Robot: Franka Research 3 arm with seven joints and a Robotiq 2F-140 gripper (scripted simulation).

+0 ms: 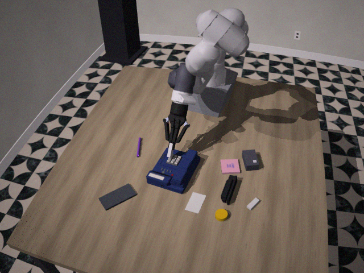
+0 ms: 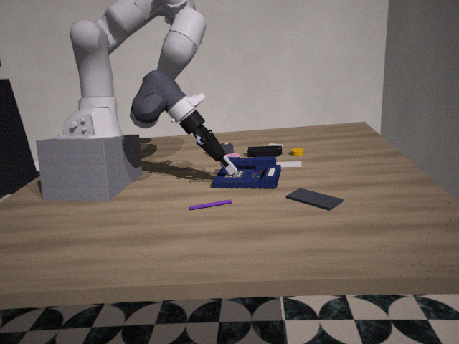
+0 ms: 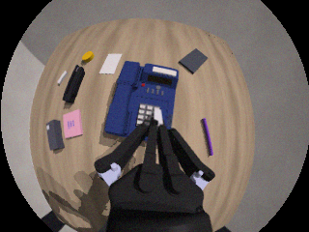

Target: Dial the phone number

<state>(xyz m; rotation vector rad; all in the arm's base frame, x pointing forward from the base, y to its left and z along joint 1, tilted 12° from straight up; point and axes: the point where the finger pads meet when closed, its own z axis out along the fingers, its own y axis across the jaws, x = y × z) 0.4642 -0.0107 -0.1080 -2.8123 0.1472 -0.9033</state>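
My gripper is now 6 cm short of the handset, 9 cm to the right of it and 2 cm above it. From my hand the other things lie so: purple pen 3 cm behind, 18 cm to the right, 6 cm below; black stapler 10 cm ahead, 30 cm to the left, 5 cm below; white card 20 cm ahead, 19 cm to the left, 7 cm below.
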